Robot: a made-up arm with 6 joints.
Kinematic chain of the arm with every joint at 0, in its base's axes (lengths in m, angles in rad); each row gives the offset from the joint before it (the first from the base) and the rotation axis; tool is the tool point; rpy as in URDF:
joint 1: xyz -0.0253 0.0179 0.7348 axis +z
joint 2: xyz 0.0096 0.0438 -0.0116 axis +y
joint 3: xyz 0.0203 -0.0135 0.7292 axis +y
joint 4: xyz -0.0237 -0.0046 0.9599 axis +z
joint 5: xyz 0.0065 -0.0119 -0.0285 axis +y
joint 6: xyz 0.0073 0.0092 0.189 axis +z
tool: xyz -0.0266 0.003 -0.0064 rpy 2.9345 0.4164 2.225
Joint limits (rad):
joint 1: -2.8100..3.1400
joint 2: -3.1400..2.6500
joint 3: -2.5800..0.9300
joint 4: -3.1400..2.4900
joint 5: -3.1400..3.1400
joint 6: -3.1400..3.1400
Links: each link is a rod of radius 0.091 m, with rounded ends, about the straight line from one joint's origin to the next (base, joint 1, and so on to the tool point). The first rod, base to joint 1, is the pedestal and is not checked.
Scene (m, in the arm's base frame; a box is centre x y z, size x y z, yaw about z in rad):
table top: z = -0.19
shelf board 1: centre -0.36 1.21 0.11 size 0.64 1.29 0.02 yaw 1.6
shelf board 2: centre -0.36 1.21 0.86 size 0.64 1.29 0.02 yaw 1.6
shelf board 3: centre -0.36 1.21 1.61 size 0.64 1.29 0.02 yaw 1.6
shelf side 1: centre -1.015 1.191 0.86 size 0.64 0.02 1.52 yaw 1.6
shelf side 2: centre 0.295 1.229 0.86 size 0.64 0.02 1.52 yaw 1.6
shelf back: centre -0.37 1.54 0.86 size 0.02 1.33 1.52 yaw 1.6
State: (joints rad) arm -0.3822 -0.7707 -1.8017 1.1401 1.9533 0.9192
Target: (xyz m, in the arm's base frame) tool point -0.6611 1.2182 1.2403
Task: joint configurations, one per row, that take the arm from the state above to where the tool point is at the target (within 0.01 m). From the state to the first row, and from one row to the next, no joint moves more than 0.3 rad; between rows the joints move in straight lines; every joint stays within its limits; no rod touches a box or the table.
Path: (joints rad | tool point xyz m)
1: -0.4501 -0.5385 -1.8095 1.1408 1.9828 0.9220 | -0.8621 0.6205 0.8009
2: -0.5180 -0.3062 -1.8173 1.1415 2.0122 0.9248 | -0.7739 0.6481 1.0307
3: -0.5859 -0.0740 -1.8251 1.1421 2.0417 0.9276 | -0.6442 0.6386 1.2403
4: -0.7073 -0.2703 -1.5760 1.1171 1.9234 0.9184 | -0.6931 0.8248 1.2651
5: -0.8287 -0.4665 -1.3269 1.0921 1.8052 0.9092 | -0.7000 1.0221 1.2646
6: -0.9501 -0.6627 -1.0777 1.0670 1.6869 0.9000 | -0.6611 1.2182 1.2403

